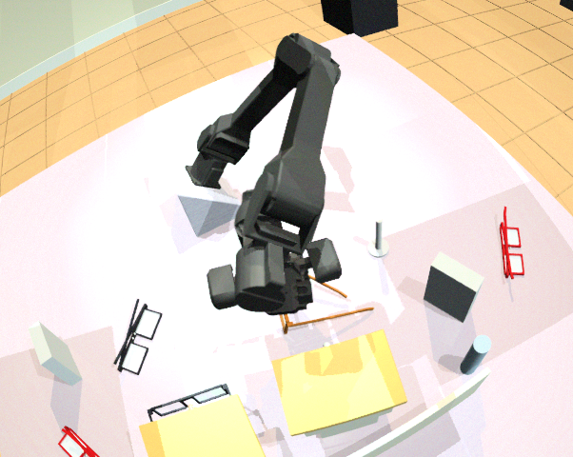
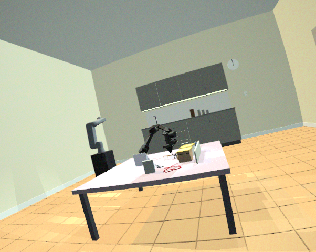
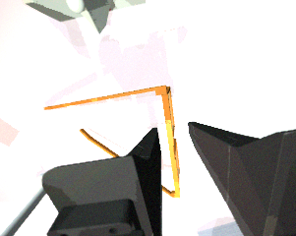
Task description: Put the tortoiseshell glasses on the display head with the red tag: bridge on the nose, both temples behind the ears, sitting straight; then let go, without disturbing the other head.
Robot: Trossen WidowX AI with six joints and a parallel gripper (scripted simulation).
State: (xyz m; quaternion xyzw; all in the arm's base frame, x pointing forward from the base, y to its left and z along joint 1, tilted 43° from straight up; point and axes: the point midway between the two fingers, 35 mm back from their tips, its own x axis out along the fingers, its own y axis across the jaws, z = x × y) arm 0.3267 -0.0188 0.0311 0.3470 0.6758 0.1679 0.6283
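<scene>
The tortoiseshell glasses is 50 mm to the left of my gripper tip, 50 mm below it and 10 mm ahead of it. From my gripper tip the other things lie so: curved panel: 290 mm ahead, 110 mm to the right, 10 mm below; then post: 210 mm to the left, 40 mm below, 40 mm behind; then blue cylinder: 250 mm ahead, 210 mm to the left, 20 mm below.
</scene>
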